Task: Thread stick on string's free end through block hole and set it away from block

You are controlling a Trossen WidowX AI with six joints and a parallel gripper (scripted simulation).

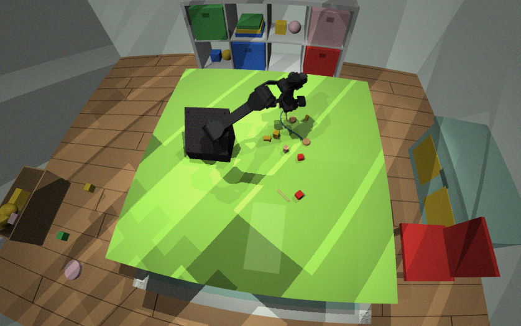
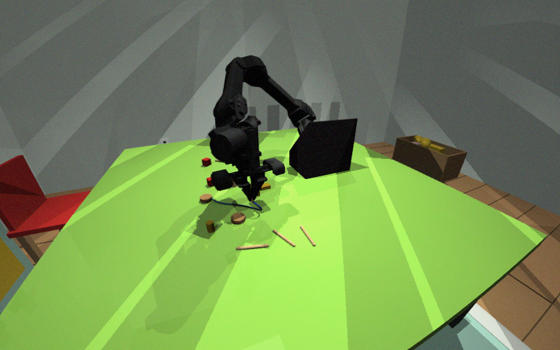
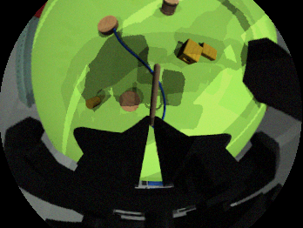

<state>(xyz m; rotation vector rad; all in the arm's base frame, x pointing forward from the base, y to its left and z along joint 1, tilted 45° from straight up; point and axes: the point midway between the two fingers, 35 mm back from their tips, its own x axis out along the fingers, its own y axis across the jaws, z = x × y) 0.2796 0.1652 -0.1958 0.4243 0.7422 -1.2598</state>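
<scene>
My gripper tip is 120 mm short of the yellow cylinder, 30 mm to the right of it and 40 mm above it. The rest, counted from my gripper tip: round wooden button: 140 mm ahead, 130 mm to the right, 50 mm below; thin wooden stick: 10 mm to the right; brown cylinder: 40 mm ahead, 200 mm to the right, 40 mm below.
</scene>
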